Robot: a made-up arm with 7 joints. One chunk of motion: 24 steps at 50 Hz.
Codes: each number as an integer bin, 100 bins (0 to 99) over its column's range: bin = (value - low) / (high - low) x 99, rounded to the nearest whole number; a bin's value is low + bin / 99 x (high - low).
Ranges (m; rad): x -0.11..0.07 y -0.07..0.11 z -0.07..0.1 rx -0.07..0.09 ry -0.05..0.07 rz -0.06..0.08
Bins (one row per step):
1: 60 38 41 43 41 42
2: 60 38 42 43 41 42
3: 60 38 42 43 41 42
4: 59 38 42 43 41 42
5: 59 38 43 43 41 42
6: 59 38 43 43 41 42
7: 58 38 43 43 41 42
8: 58 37 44 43 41 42
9: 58 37 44 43 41 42
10: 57 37 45 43 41 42
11: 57 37 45 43 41 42
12: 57 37 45 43 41 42
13: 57 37 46 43 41 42
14: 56 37 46 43 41 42
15: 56 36 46 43 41 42
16: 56 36 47 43 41 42
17: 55 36 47 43 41 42
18: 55 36 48 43 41 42
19: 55 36 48 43 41 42
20: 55 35 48 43 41 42
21: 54 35 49 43 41 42
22: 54 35 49 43 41 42
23: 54 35 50 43 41 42
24: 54 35 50 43 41 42
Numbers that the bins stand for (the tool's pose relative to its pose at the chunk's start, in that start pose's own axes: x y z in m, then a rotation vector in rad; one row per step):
1: -0.0009 -0.0009 0.0004 -0.0005 -0.0003 -0.0006
2: -0.0009 -0.0009 0.0021 -0.0005 -0.0003 -0.0006
3: -0.0009 -0.0009 0.0021 -0.0005 -0.0003 -0.0006
4: -0.0027 -0.0009 0.0021 -0.0005 -0.0003 -0.0006
5: -0.0027 -0.0009 0.0038 -0.0005 -0.0003 -0.0006
6: -0.0027 -0.0009 0.0038 -0.0005 -0.0003 -0.0006
7: -0.0045 -0.0009 0.0038 -0.0005 -0.0003 -0.0006
8: -0.0045 -0.0027 0.0056 -0.0005 -0.0003 -0.0006
9: -0.0045 -0.0027 0.0056 -0.0005 -0.0003 -0.0006
10: -0.0064 -0.0027 0.0073 -0.0005 -0.0003 -0.0006
11: -0.0064 -0.0027 0.0073 -0.0005 -0.0003 -0.0006
12: -0.0064 -0.0027 0.0073 -0.0005 -0.0003 -0.0006
13: -0.0064 -0.0027 0.0090 -0.0005 -0.0003 -0.0006
14: -0.0082 -0.0027 0.0090 -0.0005 -0.0003 -0.0006
15: -0.0082 -0.0045 0.0090 -0.0005 -0.0003 -0.0006
16: -0.0082 -0.0045 0.0107 -0.0005 -0.0003 -0.0006
17: -0.0100 -0.0045 0.0107 -0.0005 -0.0003 -0.0006
18: -0.0100 -0.0045 0.0124 -0.0005 -0.0003 -0.0006
19: -0.0100 -0.0045 0.0124 -0.0005 -0.0003 -0.0006
20: -0.0100 -0.0064 0.0124 -0.0005 -0.0003 -0.0006
21: -0.0118 -0.0064 0.0141 -0.0005 -0.0003 -0.0006
22: -0.0118 -0.0064 0.0141 -0.0005 -0.0003 -0.0006
23: -0.0118 -0.0064 0.0159 -0.0005 -0.0003 -0.0006
24: -0.0118 -0.0064 0.0159 -0.0005 -0.0003 -0.0006

